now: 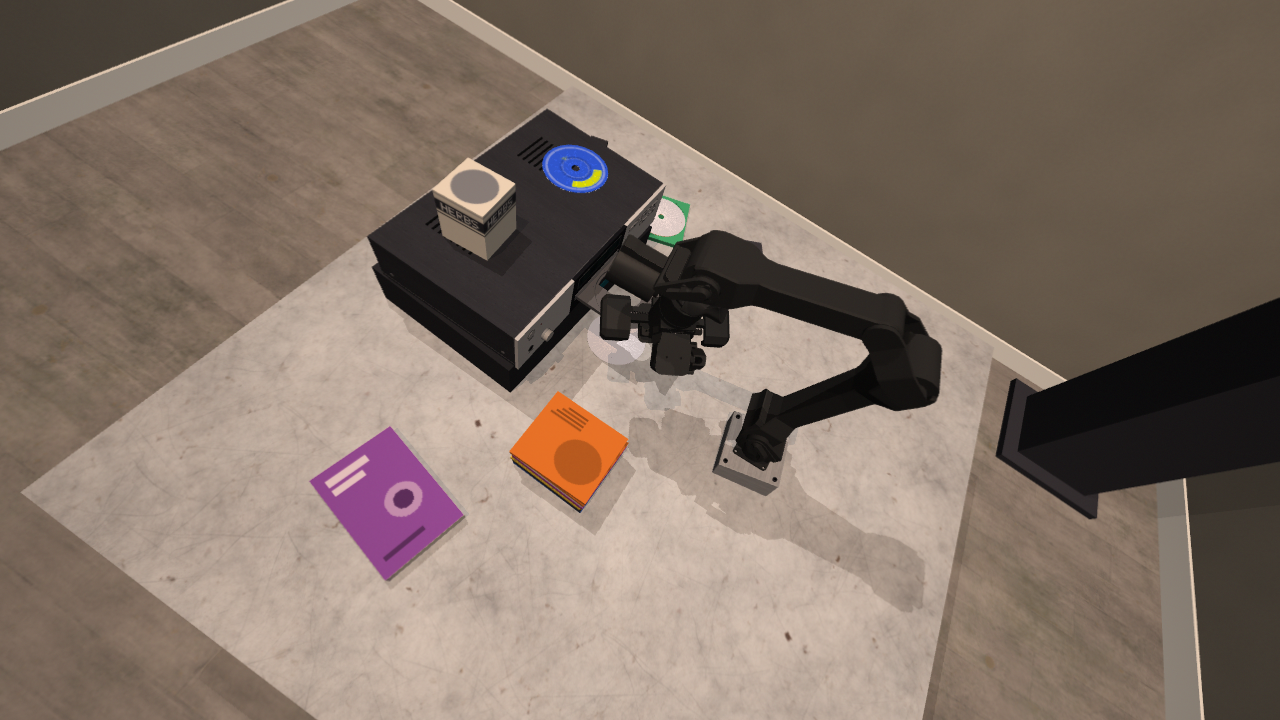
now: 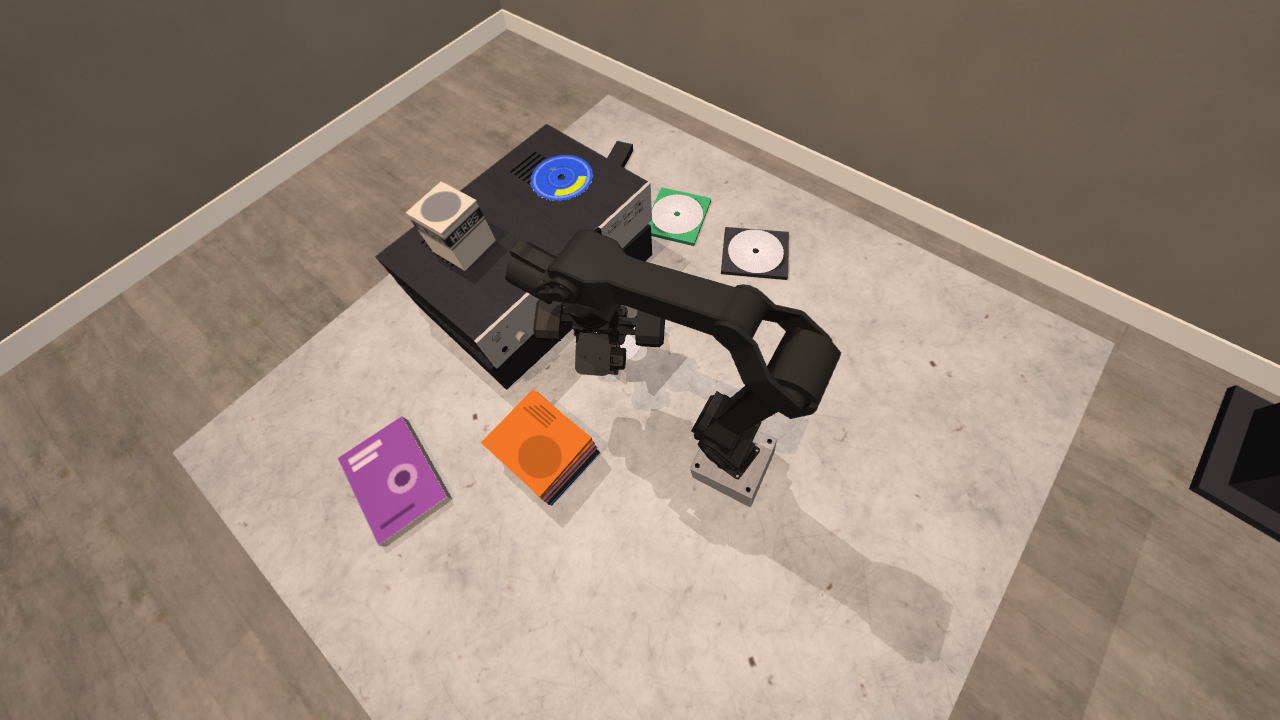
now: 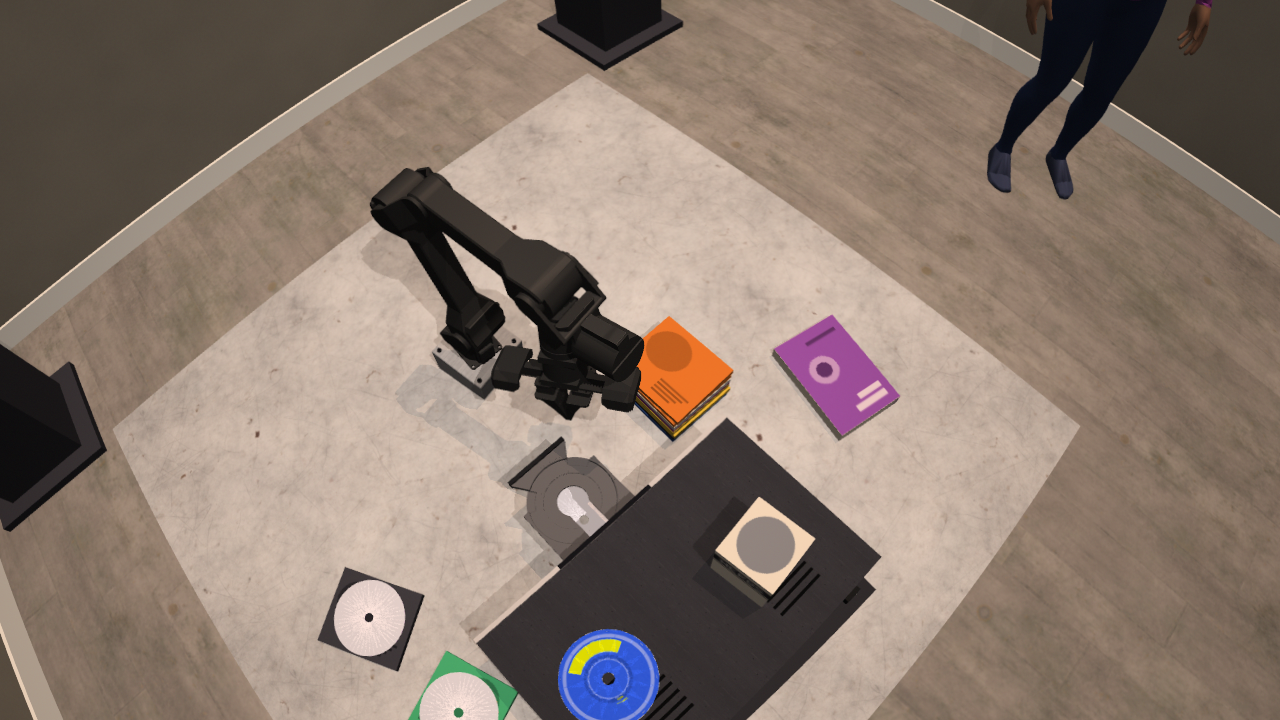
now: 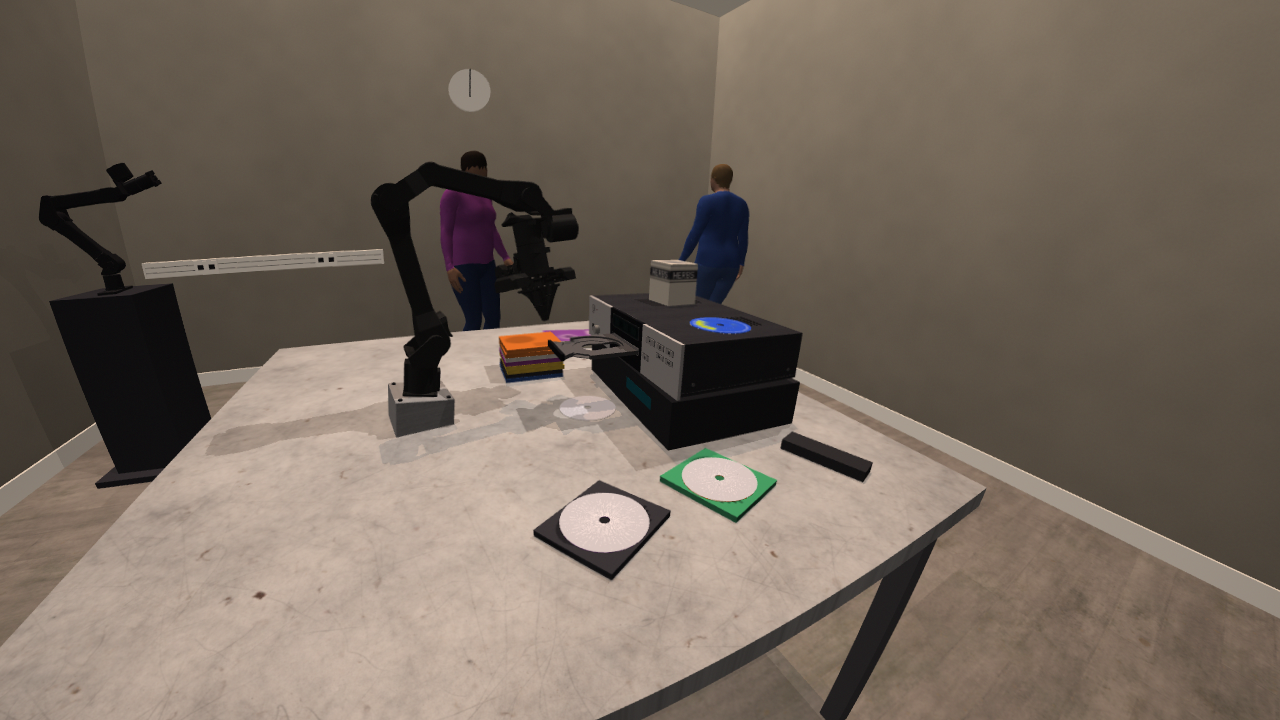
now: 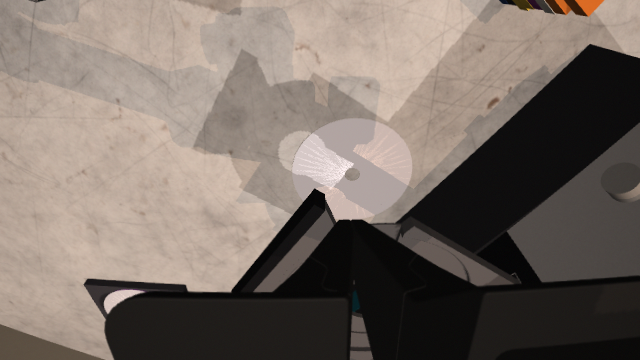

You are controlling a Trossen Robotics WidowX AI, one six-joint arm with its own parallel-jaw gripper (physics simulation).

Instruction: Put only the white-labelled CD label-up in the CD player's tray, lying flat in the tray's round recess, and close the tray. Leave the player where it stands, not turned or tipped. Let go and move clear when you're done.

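The black CD player stands on another black unit. Its tray is out, and its round recess holds no disc. A pale whitish disc lies flat on the table, low beside and partly under the tray. Other pale discs lie in a green case and a black case; I cannot tell the discs' labels apart. My gripper is shut and empty, pointing down above the tray's front end.
A blue disc and a herbs box sit on the player. An orange-topped stack and a purple case lie nearby. A black bar lies beside the player.
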